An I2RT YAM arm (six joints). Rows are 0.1 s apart.
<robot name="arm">
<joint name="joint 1" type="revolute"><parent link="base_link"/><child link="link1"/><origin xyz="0 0 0.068" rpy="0 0 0"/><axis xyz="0 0 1"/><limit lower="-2.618" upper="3.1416"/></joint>
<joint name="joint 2" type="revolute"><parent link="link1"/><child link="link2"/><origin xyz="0.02 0.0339 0.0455" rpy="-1.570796 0 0"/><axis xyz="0 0 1"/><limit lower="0" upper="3.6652"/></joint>
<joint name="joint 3" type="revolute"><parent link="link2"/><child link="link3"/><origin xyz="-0.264 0 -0.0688" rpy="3.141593 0 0"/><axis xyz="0 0 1"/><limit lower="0" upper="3.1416"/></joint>
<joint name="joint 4" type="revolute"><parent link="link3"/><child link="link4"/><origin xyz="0.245 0.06 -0.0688" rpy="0 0 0"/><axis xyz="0 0 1"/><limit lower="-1.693" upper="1.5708"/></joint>
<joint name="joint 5" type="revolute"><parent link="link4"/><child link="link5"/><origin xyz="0.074 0.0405 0.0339" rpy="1.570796 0 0"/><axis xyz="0 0 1"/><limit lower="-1.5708" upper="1.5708"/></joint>
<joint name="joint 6" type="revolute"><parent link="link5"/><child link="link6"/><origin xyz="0.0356 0 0.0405" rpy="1.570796 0 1.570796"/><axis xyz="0 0 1"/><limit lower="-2.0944" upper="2.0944"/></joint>
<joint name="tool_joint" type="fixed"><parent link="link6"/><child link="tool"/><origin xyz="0 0 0" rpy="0 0 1.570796"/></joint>
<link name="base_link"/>
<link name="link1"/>
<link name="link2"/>
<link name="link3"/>
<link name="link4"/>
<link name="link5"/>
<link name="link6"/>
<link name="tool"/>
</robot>
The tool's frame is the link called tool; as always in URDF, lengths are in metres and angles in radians.
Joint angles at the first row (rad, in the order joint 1, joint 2, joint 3, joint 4, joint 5, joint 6):
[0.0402, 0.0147, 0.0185, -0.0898, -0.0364, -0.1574]
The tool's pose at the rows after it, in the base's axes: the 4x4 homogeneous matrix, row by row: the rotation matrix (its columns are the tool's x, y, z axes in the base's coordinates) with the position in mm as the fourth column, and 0 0 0 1 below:
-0.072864 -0.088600 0.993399 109.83; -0.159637 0.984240 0.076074 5.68; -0.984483 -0.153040 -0.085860 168.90; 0 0 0 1
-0.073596 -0.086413 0.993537 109.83; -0.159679 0.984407 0.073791 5.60; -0.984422 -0.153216 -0.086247 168.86; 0 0 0 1
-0.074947 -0.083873 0.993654 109.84; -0.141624 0.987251 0.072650 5.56; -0.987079 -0.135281 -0.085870 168.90; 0 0 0 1
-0.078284 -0.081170 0.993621 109.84; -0.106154 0.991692 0.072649 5.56; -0.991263 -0.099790 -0.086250 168.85; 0 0 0 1
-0.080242 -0.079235 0.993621 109.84; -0.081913 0.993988 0.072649 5.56; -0.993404 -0.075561 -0.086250 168.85; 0 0 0 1
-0.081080 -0.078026 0.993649 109.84; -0.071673 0.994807 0.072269 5.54; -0.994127 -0.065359 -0.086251 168.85; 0 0 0 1
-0.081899 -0.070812 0.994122 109.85; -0.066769 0.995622 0.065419 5.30; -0.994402 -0.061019 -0.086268 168.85; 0 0 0 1
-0.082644 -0.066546 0.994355 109.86; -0.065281 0.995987 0.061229 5.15; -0.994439 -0.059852 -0.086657 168.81; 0 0 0 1
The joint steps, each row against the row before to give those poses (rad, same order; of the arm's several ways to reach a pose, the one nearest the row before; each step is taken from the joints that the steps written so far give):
[-0.0003, 0.0000, 0.0000, 0.0000, 0.0000, 0.0000]
[0.0000, 0.0000, 0.0000, -0.0005, 0.0023, 0.0000]
[0.0000, 0.0000, 0.0000, 0.0005, 0.0012, 0.0184]
[0.0000, 0.0000, 0.0000, -0.0003, 0.0000, 0.0358]
[0.0000, 0.0000, 0.0000, 0.0000, 0.0000, 0.0244]
[-0.0001, 0.0000, 0.0000, -0.0001, 0.0002, 0.0103]
[0.0001, -0.0001, 0.0000, -0.0001, 0.0070, 0.0050]
[0.0000, 0.0001, 0.0000, -0.0003, 0.0042, 0.0015]

